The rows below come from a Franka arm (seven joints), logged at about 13 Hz.
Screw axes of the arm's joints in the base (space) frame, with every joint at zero. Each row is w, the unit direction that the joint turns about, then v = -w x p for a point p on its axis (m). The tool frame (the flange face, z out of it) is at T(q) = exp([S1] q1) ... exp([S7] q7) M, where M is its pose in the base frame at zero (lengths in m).
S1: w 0 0 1 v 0 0 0
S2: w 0 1 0 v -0.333 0 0
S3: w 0 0 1 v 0 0 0
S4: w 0 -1 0 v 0.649 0 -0.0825
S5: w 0 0 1 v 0 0 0
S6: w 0 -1 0 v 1.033 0 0
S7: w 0 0 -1 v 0 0.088 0
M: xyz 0.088 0 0.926 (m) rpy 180 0 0 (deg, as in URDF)
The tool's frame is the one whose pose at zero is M.
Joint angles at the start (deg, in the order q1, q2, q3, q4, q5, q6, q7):
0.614 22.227 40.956 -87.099 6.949 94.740 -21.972
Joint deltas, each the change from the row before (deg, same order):
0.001 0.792 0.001 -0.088 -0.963 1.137 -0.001
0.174 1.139 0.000 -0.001 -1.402 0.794 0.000
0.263 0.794 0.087 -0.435 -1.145 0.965 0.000
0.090 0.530 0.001 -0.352 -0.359 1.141 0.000
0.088 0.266 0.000 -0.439 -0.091 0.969 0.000
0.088 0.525 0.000 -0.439 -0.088 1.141 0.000
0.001 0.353 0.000 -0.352 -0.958 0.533 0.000
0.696 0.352 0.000 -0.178 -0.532 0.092 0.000
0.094 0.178 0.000 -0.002 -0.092 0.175 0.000
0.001 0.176 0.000 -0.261 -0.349 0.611 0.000
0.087 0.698 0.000 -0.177 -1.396 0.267 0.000
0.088 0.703 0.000 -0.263 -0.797 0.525 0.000
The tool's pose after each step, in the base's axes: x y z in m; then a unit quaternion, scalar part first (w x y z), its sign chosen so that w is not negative. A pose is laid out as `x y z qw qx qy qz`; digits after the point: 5 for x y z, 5 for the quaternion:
0.50978 0.38360 0.46812 0.16558 -0.84348 -0.49992 0.10582
0.51408 0.38418 0.45791 0.15967 -0.84347 -0.50186 0.10577
0.51490 0.38676 0.44802 0.15417 -0.84249 -0.50521 0.10583
0.51658 0.38830 0.44157 0.15441 -0.84287 -0.50515 0.10268
0.51680 0.38994 0.43681 0.15537 -0.84308 -0.50501 0.10017
0.51774 0.39174 0.42989 0.15768 -0.84330 -0.50434 0.09814
0.51884 0.39118 0.42407 0.15157 -0.84336 -0.50617 0.09775
0.51457 0.39695 0.41931 0.14800 -0.83988 -0.51231 0.10117
0.51459 0.39788 0.41781 0.14816 -0.83953 -0.51286 0.10101
0.51526 0.39810 0.41473 0.14655 -0.83983 -0.51327 0.09879
0.51665 0.39764 0.40659 0.13826 -0.83876 -0.51688 0.10104
0.51750 0.39812 0.39832 0.13511 -0.83788 -0.51876 0.10285

